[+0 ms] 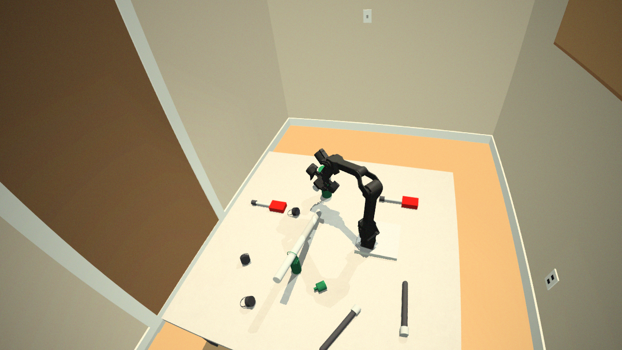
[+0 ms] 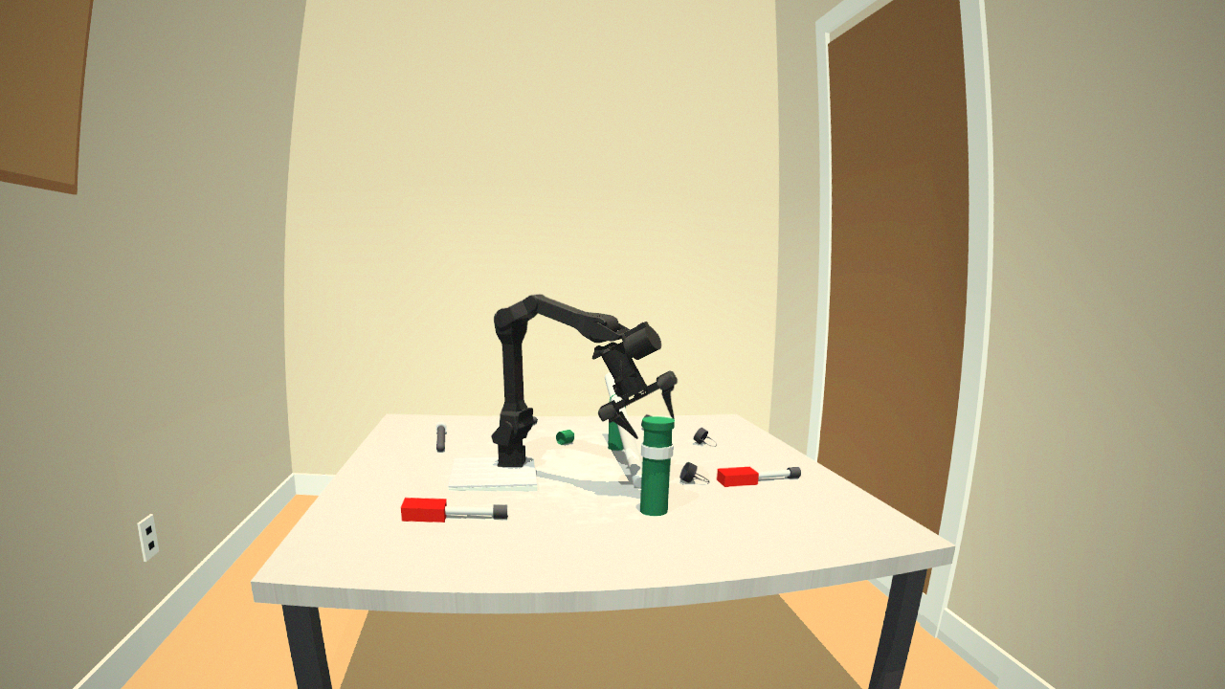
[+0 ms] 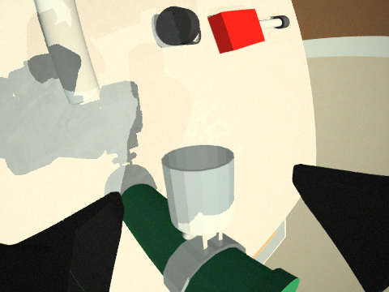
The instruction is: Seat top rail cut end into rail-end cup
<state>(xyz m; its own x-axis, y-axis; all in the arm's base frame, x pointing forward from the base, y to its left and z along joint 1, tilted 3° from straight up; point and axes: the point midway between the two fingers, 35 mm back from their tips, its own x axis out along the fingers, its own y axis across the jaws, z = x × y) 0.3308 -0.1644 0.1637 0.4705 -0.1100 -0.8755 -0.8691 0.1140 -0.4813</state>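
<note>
The grey brace band lies 5 cm to the right of my gripper tip and 2 cm below it. The rest, counted from my gripper tip: small green post (6 cm behind, 43 cm to the left, 6 cm below); then small green fitting (20 cm behind, 48 cm to the left, 14 cm below).
</note>
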